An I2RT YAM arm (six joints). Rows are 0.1 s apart.
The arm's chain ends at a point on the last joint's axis. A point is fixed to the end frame.
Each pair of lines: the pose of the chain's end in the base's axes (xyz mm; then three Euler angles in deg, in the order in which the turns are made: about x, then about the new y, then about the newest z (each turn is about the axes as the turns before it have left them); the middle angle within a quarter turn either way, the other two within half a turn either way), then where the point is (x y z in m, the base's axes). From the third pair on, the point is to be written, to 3 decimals.
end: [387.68 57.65 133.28 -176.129 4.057 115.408]
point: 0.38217 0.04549 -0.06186
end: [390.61 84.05 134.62 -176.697 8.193 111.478]
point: 0.40086 0.06868 -0.06010
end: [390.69 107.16 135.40 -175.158 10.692 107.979]
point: 0.411 0.096 -0.059
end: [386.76 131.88 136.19 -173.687 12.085 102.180]
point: 0.415 0.124 -0.057
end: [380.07 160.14 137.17 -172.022 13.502 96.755]
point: 0.415 0.157 -0.055
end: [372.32 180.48 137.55 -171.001 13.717 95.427]
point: 0.409 0.180 -0.055
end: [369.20 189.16 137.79 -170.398 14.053 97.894]
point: 0.406 0.191 -0.054
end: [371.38 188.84 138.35 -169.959 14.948 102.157]
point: 0.409 0.193 -0.054
